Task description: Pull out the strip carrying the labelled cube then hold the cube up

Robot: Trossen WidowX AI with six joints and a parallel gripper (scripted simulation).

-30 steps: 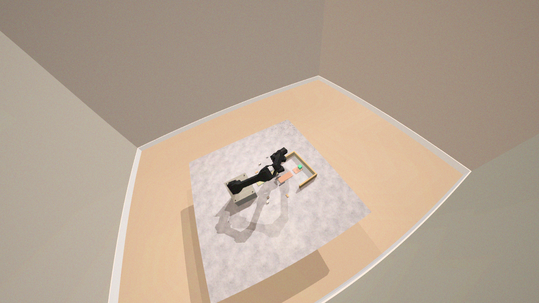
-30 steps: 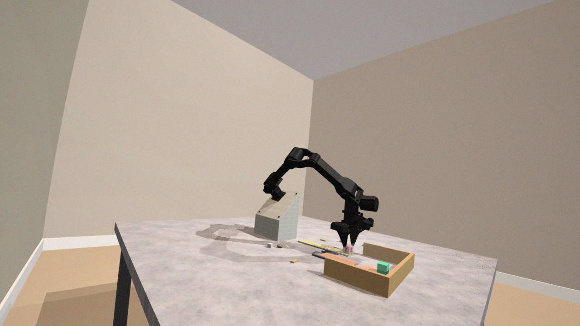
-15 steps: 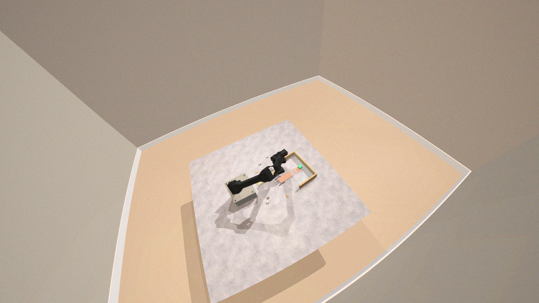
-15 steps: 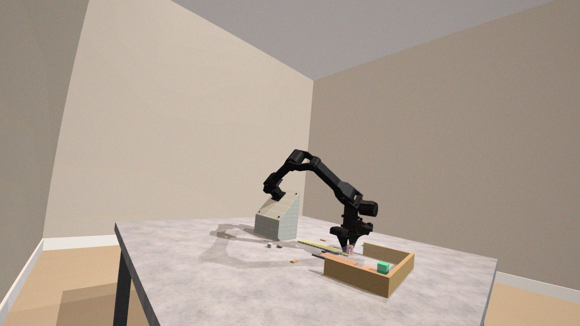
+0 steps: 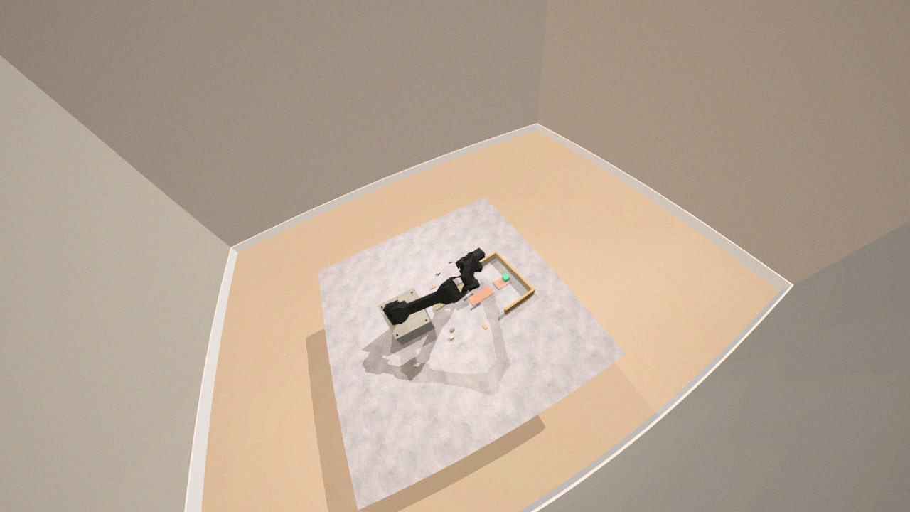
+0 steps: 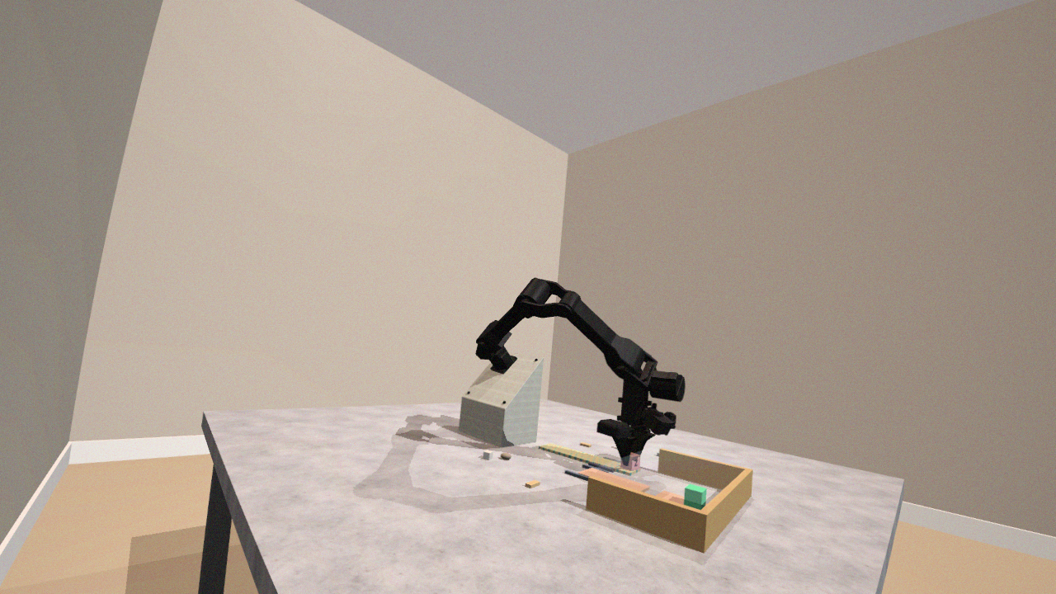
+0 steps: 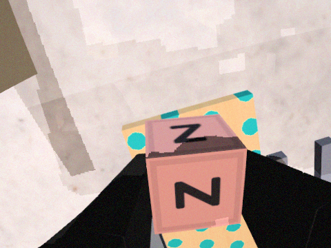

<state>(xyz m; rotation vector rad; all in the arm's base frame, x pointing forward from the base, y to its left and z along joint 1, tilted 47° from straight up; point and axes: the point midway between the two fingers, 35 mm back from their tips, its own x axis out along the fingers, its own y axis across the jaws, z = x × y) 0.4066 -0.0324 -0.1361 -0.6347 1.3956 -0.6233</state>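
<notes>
Now: gripper tip 110 mm past the long yellow patterned strip, 20 mm to the left of it and 10 mm above it. From my gripper tip the other things lie so: pebble (190 mm behind, 210 mm to the right, 10 mm below); tan chip (30 mm behind, 260 mm to the right, 10 mm below).
</notes>
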